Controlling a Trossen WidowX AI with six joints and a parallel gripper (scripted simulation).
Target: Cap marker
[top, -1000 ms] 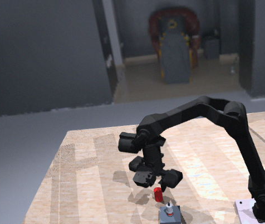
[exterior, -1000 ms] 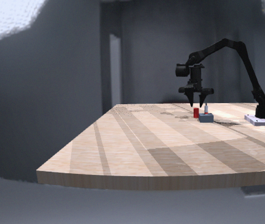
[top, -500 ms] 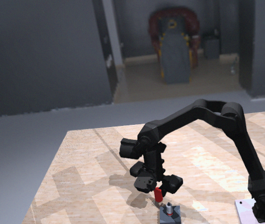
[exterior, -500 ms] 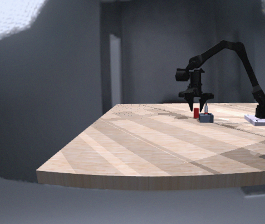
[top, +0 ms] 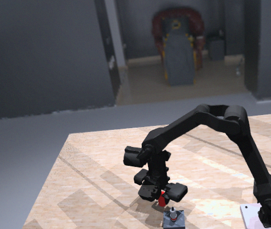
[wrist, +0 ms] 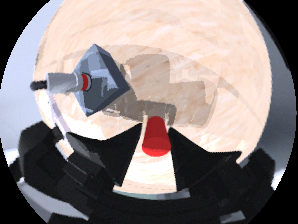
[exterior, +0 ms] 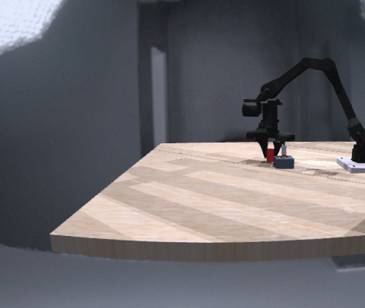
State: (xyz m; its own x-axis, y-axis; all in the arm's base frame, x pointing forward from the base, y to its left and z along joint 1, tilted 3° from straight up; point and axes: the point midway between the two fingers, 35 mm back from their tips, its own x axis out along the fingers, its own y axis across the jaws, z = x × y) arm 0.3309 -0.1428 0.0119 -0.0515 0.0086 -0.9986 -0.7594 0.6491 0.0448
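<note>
Now: the holder block 10 cm to the left of my gripper tip and 3 cm behind it. From my gripper tip the other things lie so: red cap: 1 cm above.
</note>
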